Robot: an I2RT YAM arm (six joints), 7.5 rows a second.
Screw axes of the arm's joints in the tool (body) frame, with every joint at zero. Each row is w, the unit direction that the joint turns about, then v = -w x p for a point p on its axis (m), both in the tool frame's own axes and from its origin. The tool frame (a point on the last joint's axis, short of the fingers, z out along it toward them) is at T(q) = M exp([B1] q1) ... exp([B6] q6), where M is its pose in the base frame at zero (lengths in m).
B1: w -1 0 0 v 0 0.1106 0
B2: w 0 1 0 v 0.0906 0 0.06
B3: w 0 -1 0 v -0.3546 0 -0.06
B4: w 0 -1 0 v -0.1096 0 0
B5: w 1 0 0 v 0 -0.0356 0
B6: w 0 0 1 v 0 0 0
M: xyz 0.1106 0 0.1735 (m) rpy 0 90 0 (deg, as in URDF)
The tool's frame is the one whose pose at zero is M.
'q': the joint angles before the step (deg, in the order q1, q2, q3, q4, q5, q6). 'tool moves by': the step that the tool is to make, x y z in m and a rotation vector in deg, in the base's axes. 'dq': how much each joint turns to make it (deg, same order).
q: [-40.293, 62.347, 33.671, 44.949, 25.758, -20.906]
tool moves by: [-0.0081, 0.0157, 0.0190, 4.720, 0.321, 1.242]
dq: [1.912, -6.600, 3.418, -14.849, 1.475, 3.560]
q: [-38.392, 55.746, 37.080, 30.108, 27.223, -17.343]
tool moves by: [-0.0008, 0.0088, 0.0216, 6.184, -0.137, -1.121]
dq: [2.240, -1.979, 6.701, -14.821, 4.054, 5.113]
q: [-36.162, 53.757, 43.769, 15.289, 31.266, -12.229]
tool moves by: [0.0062, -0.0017, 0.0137, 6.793, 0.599, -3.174]
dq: [1.170, 2.426, 7.323, -12.702, 4.471, 6.077]
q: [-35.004, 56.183, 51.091, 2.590, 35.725, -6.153]
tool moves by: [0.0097, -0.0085, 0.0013, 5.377, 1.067, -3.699]
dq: [0.060, 4.092, 4.995, -8.052, 3.338, 5.249]
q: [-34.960, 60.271, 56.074, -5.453, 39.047, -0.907]
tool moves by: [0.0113, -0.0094, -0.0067, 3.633, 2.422, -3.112]
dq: [0.011, 4.195, 2.902, -4.676, 2.700, 2.933]
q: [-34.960, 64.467, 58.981, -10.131, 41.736, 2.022]
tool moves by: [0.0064, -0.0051, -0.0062, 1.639, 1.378, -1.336]
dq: [0.000, 2.227, 0.918, -1.598, 1.115, 1.246]
